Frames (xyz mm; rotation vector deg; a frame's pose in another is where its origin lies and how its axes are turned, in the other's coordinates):
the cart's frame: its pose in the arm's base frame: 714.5 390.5 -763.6 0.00 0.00 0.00
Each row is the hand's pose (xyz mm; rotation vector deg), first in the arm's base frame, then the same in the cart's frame.
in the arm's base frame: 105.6 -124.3 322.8 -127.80 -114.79 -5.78
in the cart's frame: -608.9 -514.8 1086.4 -127.80 -114.79 -5.78
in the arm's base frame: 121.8 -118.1 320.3 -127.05 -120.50 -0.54
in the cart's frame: -592.7 -508.6 1083.9 -127.05 -120.50 -0.54
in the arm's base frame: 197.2 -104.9 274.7 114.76 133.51 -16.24
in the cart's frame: -517.3 -495.4 1038.3 114.76 133.51 -16.24
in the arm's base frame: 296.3 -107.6 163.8 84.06 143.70 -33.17
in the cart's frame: -418.2 -498.1 927.4 84.06 143.70 -33.17
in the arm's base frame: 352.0 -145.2 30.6 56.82 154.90 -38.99
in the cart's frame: -362.5 -535.7 794.2 56.82 154.90 -38.99
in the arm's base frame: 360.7 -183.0 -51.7 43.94 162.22 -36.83
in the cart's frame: -353.8 -573.5 711.9 43.94 162.22 -36.83
